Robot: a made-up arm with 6 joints.
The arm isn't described. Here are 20 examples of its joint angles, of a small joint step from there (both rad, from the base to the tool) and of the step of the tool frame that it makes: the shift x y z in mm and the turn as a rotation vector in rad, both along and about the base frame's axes.
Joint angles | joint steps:
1: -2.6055 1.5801 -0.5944 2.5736 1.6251 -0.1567 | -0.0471 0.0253 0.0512 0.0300 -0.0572 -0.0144
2: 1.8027 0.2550 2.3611 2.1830 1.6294 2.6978 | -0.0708 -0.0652 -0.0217 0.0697 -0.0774 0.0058
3: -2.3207 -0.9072 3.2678 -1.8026 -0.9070 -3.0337 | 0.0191 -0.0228 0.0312 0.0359 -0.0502 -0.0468
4: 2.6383 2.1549 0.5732 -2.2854 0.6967 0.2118 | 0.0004 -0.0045 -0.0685 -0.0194 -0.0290 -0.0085
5: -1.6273 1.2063 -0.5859 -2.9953 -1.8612 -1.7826 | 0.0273 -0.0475 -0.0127 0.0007 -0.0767 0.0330
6: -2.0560 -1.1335 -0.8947 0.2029 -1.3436 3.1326 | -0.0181 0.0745 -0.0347 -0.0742 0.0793 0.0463
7: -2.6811 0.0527 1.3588 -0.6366 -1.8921 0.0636 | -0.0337 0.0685 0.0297 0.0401 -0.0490 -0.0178
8: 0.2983 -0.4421 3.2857 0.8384 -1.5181 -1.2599 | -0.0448 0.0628 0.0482 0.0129 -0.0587 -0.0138
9: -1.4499 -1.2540 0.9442 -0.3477 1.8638 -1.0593 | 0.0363 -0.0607 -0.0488 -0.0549 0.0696 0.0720
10: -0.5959 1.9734 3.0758 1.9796 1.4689 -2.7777 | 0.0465 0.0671 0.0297 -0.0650 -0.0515 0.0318
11: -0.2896 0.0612 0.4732 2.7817 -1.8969 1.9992 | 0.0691 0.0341 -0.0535 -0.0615 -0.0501 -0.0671
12: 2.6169 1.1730 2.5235 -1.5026 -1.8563 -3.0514 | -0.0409 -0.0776 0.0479 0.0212 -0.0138 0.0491
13: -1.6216 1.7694 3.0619 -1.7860 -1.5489 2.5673 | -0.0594 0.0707 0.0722 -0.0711 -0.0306 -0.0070
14: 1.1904 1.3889 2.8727 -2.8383 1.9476 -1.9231 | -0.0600 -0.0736 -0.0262 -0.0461 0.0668 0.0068
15: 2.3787 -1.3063 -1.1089 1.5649 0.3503 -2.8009 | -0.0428 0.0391 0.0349 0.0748 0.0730 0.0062
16: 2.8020 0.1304 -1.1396 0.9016 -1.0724 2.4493 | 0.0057 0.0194 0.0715 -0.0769 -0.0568 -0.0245
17: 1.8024 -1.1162 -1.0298 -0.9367 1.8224 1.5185 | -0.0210 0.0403 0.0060 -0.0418 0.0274 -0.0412
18: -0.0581 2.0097 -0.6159 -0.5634 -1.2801 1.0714 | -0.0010 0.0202 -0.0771 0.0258 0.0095 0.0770
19: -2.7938 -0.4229 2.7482 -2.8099 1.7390 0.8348 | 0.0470 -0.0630 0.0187 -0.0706 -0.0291 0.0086
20: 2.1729 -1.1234 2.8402 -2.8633 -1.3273 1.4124 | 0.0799 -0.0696 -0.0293 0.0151 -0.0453 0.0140
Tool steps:
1: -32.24 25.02 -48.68 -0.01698 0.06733 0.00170
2: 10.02 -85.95 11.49 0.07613 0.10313 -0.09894
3: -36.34 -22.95 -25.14 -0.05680 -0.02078 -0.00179
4: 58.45 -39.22 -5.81 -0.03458 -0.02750 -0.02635
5: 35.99 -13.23 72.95 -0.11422 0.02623 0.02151
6: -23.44 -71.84 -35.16 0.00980 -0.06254 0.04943
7: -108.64 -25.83 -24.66 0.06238 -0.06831 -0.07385
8: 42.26 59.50 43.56 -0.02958 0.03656 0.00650
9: -73.38 -5.76 -78.93 -0.04763 -0.03243 0.15185
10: 28.53 65.20 -59.93 0.04504 -0.04199 0.08333
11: 107.64 24.11 -74.19 0.02537 0.01125 0.11947
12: 140.30 -34.98 61.97 0.10453 0.13694 -0.04502
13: -69.96 28.53 -75.26 -0.00144 0.01084 0.01762
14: 28.75 -84.69 63.46 -0.01079 0.02165 -0.01210
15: -12.66 4.81 26.98 0.06300 -0.06873 0.01328
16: -54.17 8.56 25.95 0.03511 0.02132 -0.09604
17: -0.10 25.29 -1.32 0.00687 0.03319 -0.01838
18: -61.72 -1.73 70.22 0.07193 0.04649 -0.03090
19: 37.11 62.38 -100.34 0.02696 0.12534 0.02528
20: 63.52 67.23 -74.73 0.06309 0.06198 0.09363
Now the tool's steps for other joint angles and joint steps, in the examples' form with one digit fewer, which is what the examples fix.
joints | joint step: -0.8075 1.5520 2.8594 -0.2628 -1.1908 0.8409 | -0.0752 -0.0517 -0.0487 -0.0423 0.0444 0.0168
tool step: -78.1 -62.9 66.1 -0.0328 -0.0383 -0.0401
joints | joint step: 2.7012 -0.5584 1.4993 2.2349 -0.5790 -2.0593 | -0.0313 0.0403 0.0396 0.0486 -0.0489 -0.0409
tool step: -40.4 -19.8 11.8 -0.0033 0.0554 -0.0337
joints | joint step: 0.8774 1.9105 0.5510 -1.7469 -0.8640 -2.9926 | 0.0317 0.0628 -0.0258 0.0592 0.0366 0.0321
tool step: -119.0 -75.8 -109.0 -0.0876 0.0030 0.1045
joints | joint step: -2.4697 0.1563 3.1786 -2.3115 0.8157 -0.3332 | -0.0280 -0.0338 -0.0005 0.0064 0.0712 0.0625
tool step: 30.0 3.9 -27.5 -0.0090 -0.0693 -0.0119
